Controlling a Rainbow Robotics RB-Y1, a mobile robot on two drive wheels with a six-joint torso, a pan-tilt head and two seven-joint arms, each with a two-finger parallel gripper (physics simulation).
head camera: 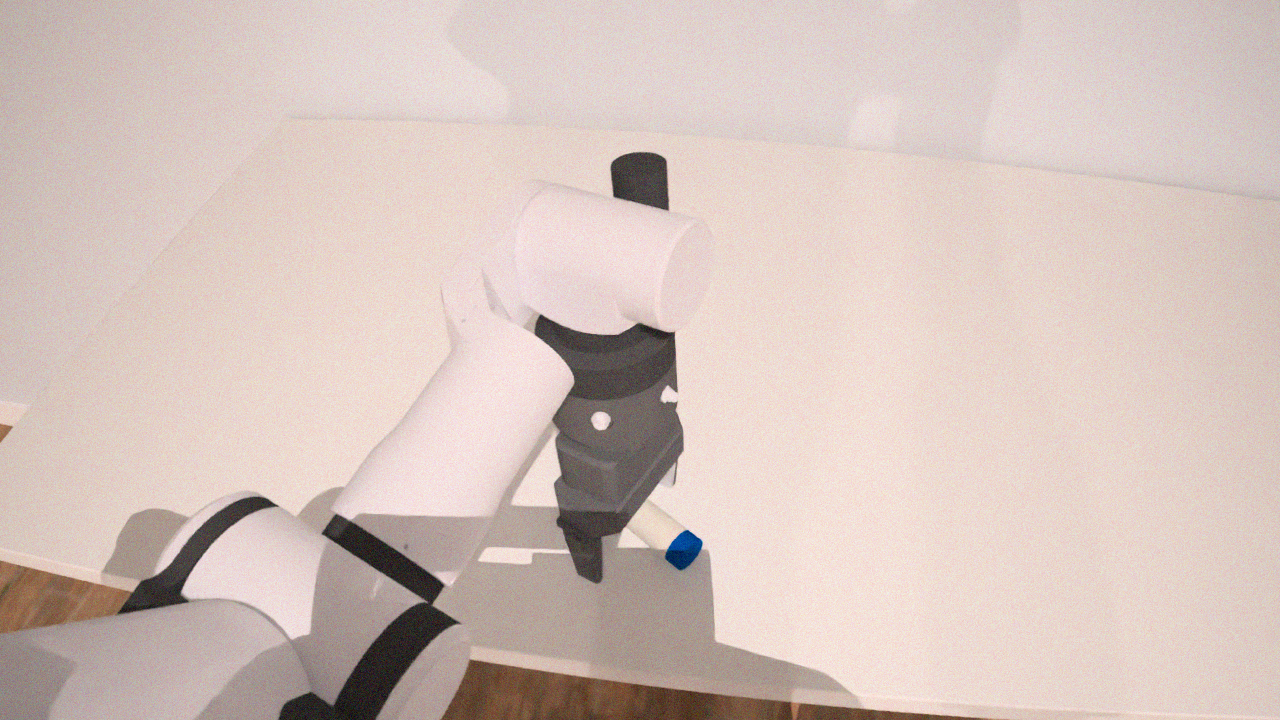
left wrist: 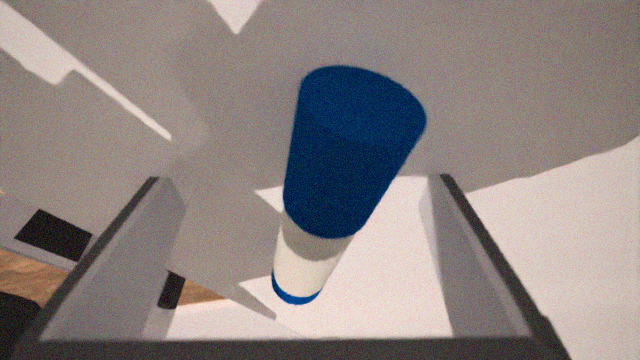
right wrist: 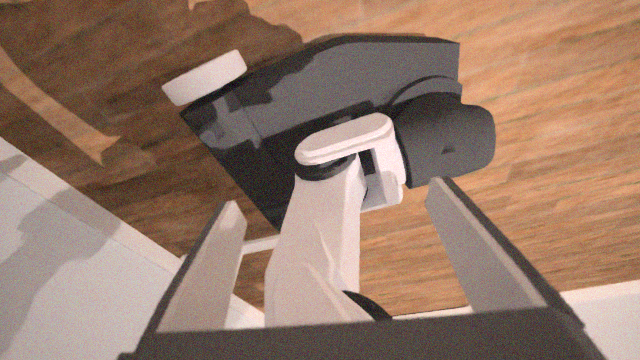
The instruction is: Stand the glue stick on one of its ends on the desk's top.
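The glue stick, cream with blue ends, lies on its side on the pale desk's top. In the head camera its upper part is hidden behind my left gripper, and one blue end shows below it. My left gripper is open and points down over the stick. In the left wrist view the stick runs lengthwise between the two fingers, with space on both sides, and its larger blue end reaches past the fingertips. My right gripper is open and empty, away from the stick.
The desk's near edge runs below the stick, with wooden floor beyond it. A pale wall stands behind the desk. The right wrist view shows the robot's dark base and pale body over wooden floor.
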